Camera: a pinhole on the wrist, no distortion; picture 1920 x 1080 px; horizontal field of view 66.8 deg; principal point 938.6 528.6 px. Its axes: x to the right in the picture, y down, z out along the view. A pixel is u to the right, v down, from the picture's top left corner.
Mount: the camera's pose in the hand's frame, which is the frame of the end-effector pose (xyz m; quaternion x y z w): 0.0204 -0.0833 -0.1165 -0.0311 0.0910 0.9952 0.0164
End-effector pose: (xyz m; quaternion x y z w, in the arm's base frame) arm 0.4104 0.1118 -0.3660 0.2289 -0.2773 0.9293 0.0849
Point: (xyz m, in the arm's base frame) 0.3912 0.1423 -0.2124
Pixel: 319.9 855.2
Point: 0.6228 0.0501 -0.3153
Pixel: 1805.3 561.2
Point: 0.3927 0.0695 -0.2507
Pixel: 545.4 334.8
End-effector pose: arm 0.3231 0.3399 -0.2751 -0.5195 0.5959 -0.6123 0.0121
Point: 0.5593 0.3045 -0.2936
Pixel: 1419.0 989.6
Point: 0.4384 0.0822 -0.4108
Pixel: 848.4 155.0
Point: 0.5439 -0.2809 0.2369
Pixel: outside the picture
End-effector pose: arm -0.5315 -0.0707 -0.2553 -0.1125 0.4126 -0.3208 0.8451
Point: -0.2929 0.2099 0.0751
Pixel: 1665.1 121.1
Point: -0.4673 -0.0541 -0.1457
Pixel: 1273.6 358.7
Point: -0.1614 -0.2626 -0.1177
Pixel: 301.3 661.6
